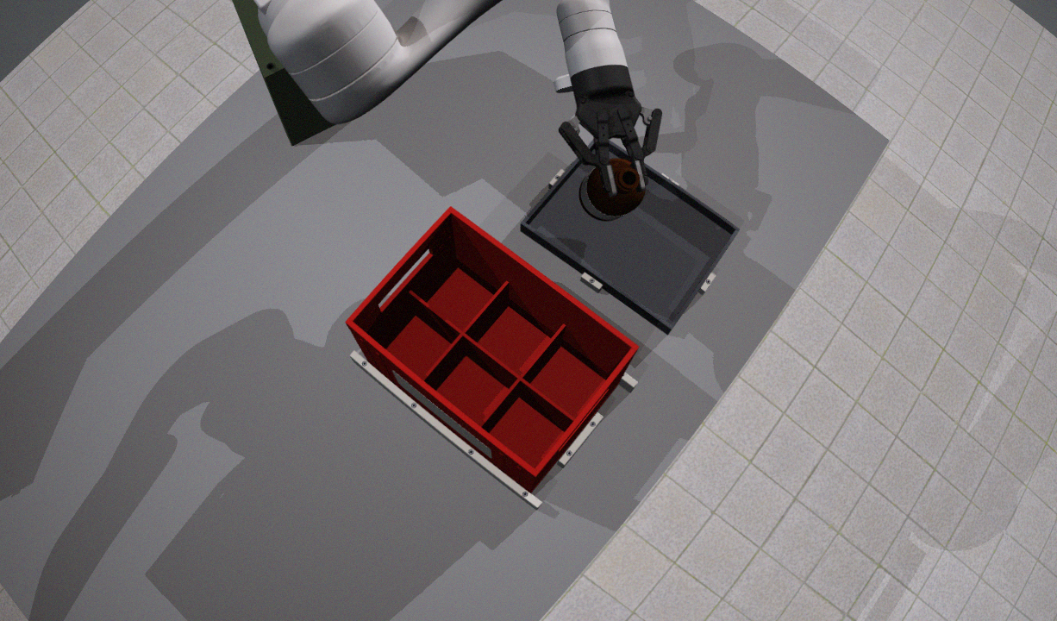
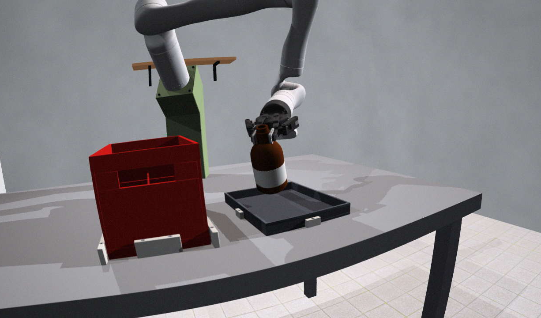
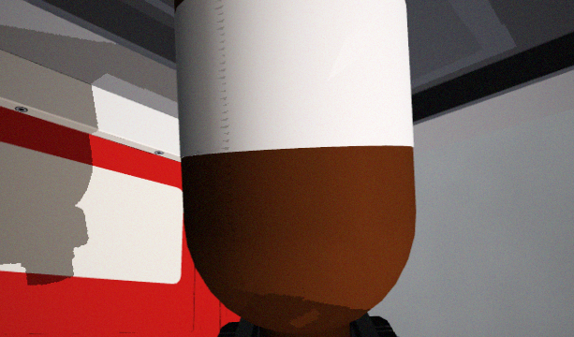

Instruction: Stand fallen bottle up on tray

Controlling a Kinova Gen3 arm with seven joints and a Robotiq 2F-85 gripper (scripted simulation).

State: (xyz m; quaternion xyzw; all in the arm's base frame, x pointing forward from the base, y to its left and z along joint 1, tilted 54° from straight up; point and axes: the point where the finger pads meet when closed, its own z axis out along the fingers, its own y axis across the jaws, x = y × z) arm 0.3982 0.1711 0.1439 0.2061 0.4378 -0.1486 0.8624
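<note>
Now: the bottle 50 mm below my hand, 10 mm to the left of it and 10 mm behind it. Round my hand: red crate (260 mm to the right, 80 mm below, 20 mm behind); tray (150 mm below, 30 mm ahead, 20 mm to the left).
</note>
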